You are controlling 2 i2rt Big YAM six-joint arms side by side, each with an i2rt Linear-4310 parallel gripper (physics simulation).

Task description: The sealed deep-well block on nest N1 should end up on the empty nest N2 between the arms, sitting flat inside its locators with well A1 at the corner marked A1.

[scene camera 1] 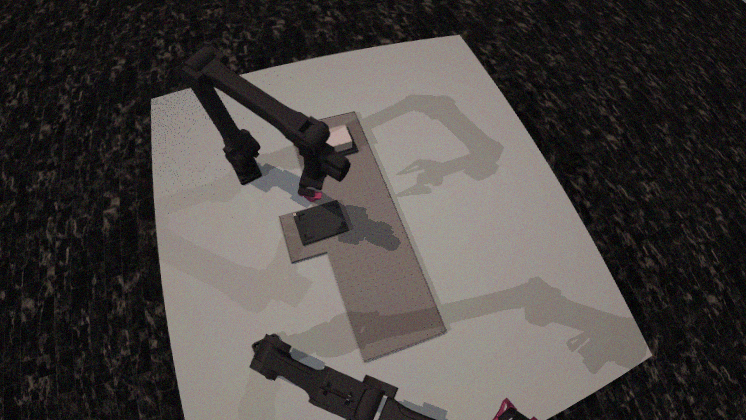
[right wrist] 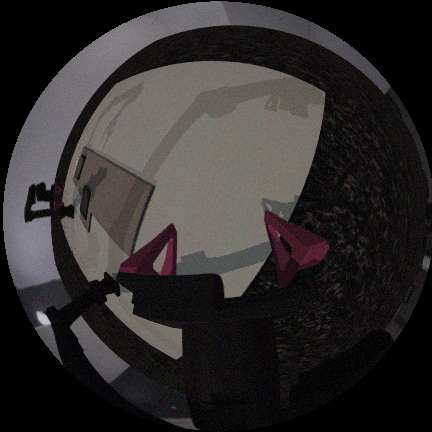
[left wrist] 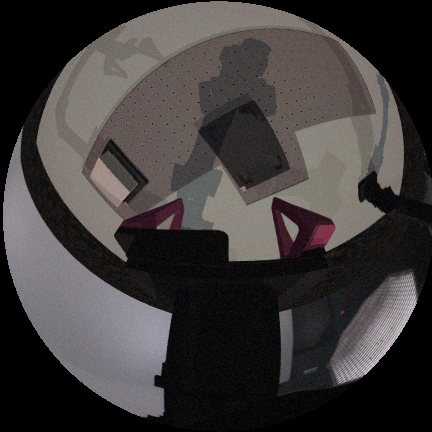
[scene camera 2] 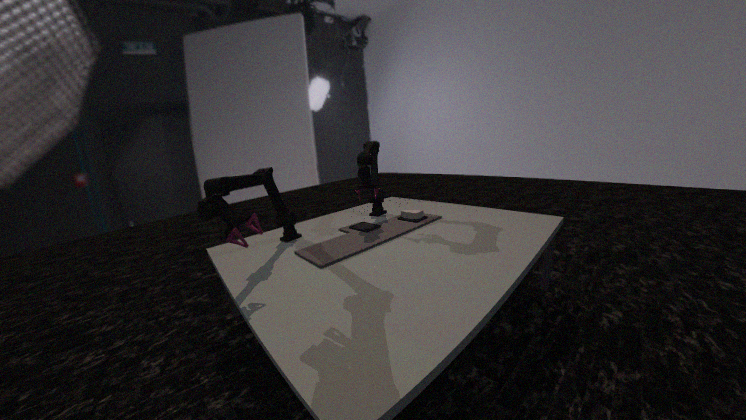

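Observation:
The sealed deep-well block (scene camera 1: 340,136) (scene camera 2: 411,213) (left wrist: 111,182), pale on top, sits on dark nest N1 at one end of the perforated board. Nest N2 (scene camera 1: 321,223) (scene camera 2: 364,226) (left wrist: 255,145) (right wrist: 85,201) is a flat black plate, empty, with corner locators and a small white mark (scene camera 1: 294,214) (left wrist: 243,189) at one corner. My left gripper (scene camera 2: 368,193) (left wrist: 227,201) is open and empty, pointing down above the table beside N2. My right gripper (scene camera 2: 254,238) (right wrist: 218,221) is open and empty, far from both nests, near the table's edge. Well A1 cannot be made out.
The brown perforated board (scene camera 1: 396,281) (scene camera 2: 334,255) (left wrist: 310,75) (right wrist: 120,195) lies on the pale table (scene camera 1: 495,224) (scene camera 2: 443,292). The left forearm passes close to the block in scene camera 1. The right arm (scene camera 1: 334,388) (scene camera 2: 237,182) reaches past the table's edge. Arm shadows cross board and table.

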